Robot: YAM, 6 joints.
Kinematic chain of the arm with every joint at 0, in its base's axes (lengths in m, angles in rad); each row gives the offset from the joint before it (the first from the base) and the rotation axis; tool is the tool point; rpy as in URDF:
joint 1: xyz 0 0 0.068 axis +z
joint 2: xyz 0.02 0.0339 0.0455 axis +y
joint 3: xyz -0.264 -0.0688 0 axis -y
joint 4: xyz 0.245 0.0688 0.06 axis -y
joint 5: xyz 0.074 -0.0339 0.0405 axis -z
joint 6: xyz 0.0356 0 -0.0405 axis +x
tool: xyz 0 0 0 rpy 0 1.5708 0
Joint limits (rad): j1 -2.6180..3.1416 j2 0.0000..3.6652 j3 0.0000..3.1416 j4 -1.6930..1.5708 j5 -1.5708..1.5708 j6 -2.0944..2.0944
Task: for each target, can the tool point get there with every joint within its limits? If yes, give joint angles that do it. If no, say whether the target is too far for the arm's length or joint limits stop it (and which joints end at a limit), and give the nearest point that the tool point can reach.
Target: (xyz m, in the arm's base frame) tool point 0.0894 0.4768 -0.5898
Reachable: no: too far | nearest point 0.0713 0.3804 -0.3528 | short by 0.256 m
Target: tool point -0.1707 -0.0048 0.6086
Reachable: yes | joints -0.1251 0.8242 2.4960 -0.9673 0.8201 1.3422
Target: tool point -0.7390 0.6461 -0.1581
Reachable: no: too far | nearest point -0.4685 0.4096 -0.0566 | short by 0.373 m
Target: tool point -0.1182 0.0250 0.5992
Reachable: yes | joints 0.0567 0.7255 1.6374 1.1383 -1.0951 -1.5324
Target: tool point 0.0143 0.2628 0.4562
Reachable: yes | joints 1.5427 1.3450 1.7000 -0.8956 0.1963 -1.6215
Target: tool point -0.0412 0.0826 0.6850
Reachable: yes | joints 2.3391 1.2868 2.1755 0.3202 0.8944 -0.0835
